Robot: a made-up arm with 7 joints. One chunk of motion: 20 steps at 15 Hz.
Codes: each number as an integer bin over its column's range. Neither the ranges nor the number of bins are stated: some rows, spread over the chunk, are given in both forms.
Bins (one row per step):
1: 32 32 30 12 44 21 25
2: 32 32 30 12 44 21 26
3: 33 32 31 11 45 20 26
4: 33 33 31 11 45 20 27
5: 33 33 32 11 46 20 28
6: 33 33 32 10 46 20 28
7: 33 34 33 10 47 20 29
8: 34 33 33 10 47 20 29
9: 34 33 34 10 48 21 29
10: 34 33 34 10 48 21 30
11: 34 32 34 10 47 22 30
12: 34 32 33 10 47 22 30
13: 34 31 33 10 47 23 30
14: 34 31 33 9 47 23 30
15: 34 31 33 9 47 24 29
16: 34 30 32 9 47 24 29
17: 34 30 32 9 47 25 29
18: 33 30 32 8 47 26 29
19: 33 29 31 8 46 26 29
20: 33 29 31 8 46 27 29
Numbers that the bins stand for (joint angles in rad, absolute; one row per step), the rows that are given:
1: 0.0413 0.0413 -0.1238 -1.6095 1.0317 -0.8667 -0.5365
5: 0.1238 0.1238 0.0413 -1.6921 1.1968 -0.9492 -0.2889
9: 0.2063 0.1238 0.2063 -1.7746 1.3619 -0.8667 -0.2063
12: 0.2063 0.0413 0.1238 -1.7746 1.2794 -0.7841 -0.1238
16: 0.2063 -0.1238 0.0413 -1.8571 1.2794 -0.6190 -0.2063
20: 0.1238 -0.2063 -0.0413 -1.9397 1.1968 -0.3714 -0.2063
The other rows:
2: 0.0413 0.0413 -0.1238 -1.6095 1.0317 -0.8667 -0.4540
3: 0.1238 0.0413 -0.0413 -1.6921 1.1143 -0.9492 -0.4540
4: 0.1238 0.1238 -0.0413 -1.6921 1.1143 -0.9492 -0.3714
6: 0.1238 0.1238 0.0413 -1.7746 1.1968 -0.9492 -0.2889
7: 0.1238 0.2063 0.1238 -1.7746 1.2794 -0.9492 -0.2063
8: 0.2063 0.1238 0.1238 -1.7746 1.2794 -0.9492 -0.2063
10: 0.2063 0.1238 0.2063 -1.7746 1.3619 -0.8667 -0.1238
11: 0.2063 0.0413 0.2063 -1.7746 1.2794 -0.7841 -0.1238
13: 0.2063 -0.0413 0.1238 -1.7746 1.2794 -0.7016 -0.1238
14: 0.2063 -0.0413 0.1238 -1.8571 1.2794 -0.7016 -0.1238
15: 0.2063 -0.0413 0.1238 -1.8571 1.2794 -0.6190 -0.2063
17: 0.2063 -0.1238 0.0413 -1.8571 1.2794 -0.5365 -0.2063
18: 0.1238 -0.1238 0.0413 -1.9397 1.2794 -0.4540 -0.2063
19: 0.1238 -0.2063 -0.0413 -1.9397 1.1968 -0.4540 -0.2063

